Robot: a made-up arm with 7 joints. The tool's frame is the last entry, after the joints.
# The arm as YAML. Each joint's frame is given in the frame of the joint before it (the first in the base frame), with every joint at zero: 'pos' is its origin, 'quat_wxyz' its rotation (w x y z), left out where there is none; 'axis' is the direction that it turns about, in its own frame. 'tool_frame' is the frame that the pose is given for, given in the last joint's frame.
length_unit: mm
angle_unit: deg
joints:
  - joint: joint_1
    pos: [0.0, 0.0, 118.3]
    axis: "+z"
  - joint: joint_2
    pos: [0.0, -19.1, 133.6]
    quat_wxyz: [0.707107, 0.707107, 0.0, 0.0]
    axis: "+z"
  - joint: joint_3
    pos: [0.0, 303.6, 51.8]
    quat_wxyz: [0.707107, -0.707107, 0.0, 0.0]
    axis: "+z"
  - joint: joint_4
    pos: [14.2, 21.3, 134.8]
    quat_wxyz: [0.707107, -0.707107, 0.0, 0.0]
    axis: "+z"
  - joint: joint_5
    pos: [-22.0, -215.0, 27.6]
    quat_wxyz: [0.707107, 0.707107, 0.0, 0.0]
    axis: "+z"
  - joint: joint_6
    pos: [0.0, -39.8, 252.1]
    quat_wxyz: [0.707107, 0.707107, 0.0, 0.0]
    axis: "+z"
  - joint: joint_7
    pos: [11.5, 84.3, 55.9]
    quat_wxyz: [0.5, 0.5, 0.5, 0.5]
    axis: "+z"
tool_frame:
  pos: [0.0, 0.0, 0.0]
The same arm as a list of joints. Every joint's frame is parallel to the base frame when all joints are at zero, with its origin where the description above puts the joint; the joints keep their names.
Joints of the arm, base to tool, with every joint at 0 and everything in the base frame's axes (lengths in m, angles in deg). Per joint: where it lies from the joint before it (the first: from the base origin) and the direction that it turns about. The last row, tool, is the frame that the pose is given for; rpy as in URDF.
joint_1: axis 0 0 1 offset 0 0 0.1183
joint_2: axis 0 -1 0 offset 0 -0.0191 0.1336
joint_3: axis 0 0 1 offset 0 -0.0518 0.3036
joint_4: axis 0 1 0 offset 0.0142 0.0213 0.1348
joint_5: axis 0 0 1 offset -0.022 0.0276 0.215
joint_6: axis 0 -1 0 offset 0 -0.0398 0.2521
joint_7: axis 1 0 0 offset 0.0115 -0.0559 0.0843
tool: offset 0 0 0 rpy 180 -90 0

